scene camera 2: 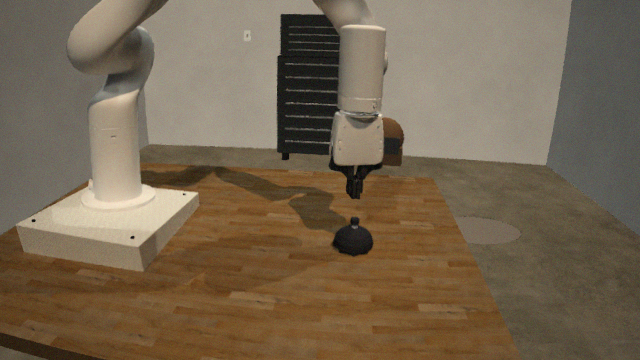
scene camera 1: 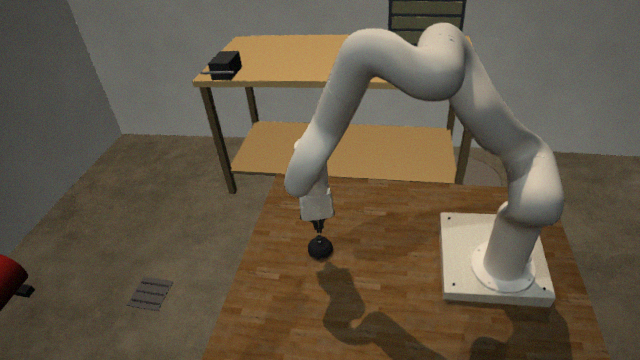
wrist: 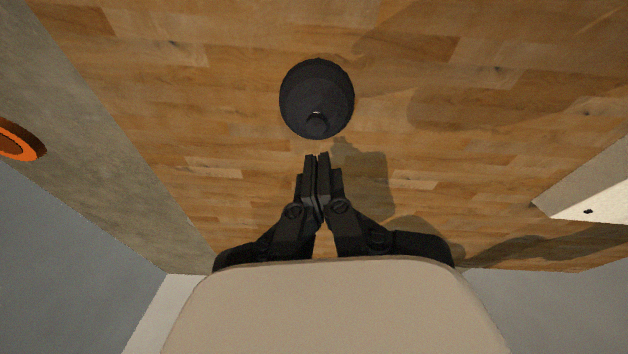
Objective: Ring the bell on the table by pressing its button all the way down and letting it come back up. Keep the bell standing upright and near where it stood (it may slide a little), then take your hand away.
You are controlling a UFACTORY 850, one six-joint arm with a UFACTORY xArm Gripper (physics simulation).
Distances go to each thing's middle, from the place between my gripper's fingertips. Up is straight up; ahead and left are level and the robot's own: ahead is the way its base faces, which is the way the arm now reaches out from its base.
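Labels:
Black dome-shaped bell (scene camera 2: 352, 240) seen; relative to my hand it is 10 mm to the right and 80 mm below.

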